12 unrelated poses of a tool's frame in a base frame.
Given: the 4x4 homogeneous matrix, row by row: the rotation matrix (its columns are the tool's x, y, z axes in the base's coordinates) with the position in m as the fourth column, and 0 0 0 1 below. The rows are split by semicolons.
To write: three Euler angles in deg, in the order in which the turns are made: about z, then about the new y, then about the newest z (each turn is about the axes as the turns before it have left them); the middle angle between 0 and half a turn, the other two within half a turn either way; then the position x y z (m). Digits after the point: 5 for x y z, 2 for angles.
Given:
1: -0.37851 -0.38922 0.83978 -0.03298; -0.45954 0.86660 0.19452 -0.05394; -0.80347 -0.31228 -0.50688 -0.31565; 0 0 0 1
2: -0.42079 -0.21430 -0.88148 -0.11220; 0.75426 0.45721 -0.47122 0.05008; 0.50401 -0.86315 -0.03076 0.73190; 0 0 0 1
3: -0.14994 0.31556 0.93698 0.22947; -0.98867 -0.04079 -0.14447 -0.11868; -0.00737 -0.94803 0.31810 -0.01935; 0 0 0 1
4: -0.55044 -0.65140 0.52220 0.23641; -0.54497 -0.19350 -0.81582 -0.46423; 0.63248 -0.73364 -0.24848 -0.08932; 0 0 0 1
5: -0.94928 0.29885 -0.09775 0.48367; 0.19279 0.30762 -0.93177 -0.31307; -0.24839 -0.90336 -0.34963 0.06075; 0 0 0 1
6: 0.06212 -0.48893 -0.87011 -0.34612; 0.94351 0.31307 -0.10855 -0.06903; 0.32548 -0.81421 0.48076 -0.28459; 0 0 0 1
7: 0.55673 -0.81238 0.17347 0.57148; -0.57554 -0.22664 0.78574 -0.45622; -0.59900 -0.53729 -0.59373 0.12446; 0 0 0 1
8: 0.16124 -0.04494 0.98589 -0.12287; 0.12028 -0.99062 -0.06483 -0.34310; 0.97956 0.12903 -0.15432 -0.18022; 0 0 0 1
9: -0.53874 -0.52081 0.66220 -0.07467; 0.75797 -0.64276 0.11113 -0.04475; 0.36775 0.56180 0.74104 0.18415; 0 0 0 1
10: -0.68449 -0.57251 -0.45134 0.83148; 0.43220 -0.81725 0.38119 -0.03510; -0.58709 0.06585 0.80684 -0.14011; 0 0 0 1
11: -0.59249 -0.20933 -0.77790 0.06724; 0.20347 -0.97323 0.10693 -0.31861; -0.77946 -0.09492 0.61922 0.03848; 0 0 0 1
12: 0.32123 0.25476 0.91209 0.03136; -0.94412 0.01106 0.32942 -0.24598; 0.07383 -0.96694 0.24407 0.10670; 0 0 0 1
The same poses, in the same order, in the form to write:
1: 13.04 120.46 -21.24 -0.03298 -0.05394 -0.31565
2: -151.87 91.76 -120.28 -0.11220 0.05008 0.73190
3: -8.77 71.45 -89.55 0.22947 -0.11868 -0.01935
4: -57.38 104.39 -130.76 0.23641 -0.46423 -0.08932
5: -95.99 110.46 -74.63 0.48367 -0.31307 0.06075
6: -172.89 61.27 -111.79 -0.34612 -0.06903 -0.28459
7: 77.55 126.42 -41.89 0.57148 -0.45622 0.12446
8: -3.76 98.88 172.50 -0.12287 -0.34310 -0.18022
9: 9.53 42.18 123.21 -0.07467 -0.04475 0.18415
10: 139.82 36.21 6.40 0.83148 -0.03510 -0.14011
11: 172.17 51.74 -6.94 0.06724 -0.31861 0.03848
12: 19.86 75.87 -94.37 0.03136 -0.24598 0.10670
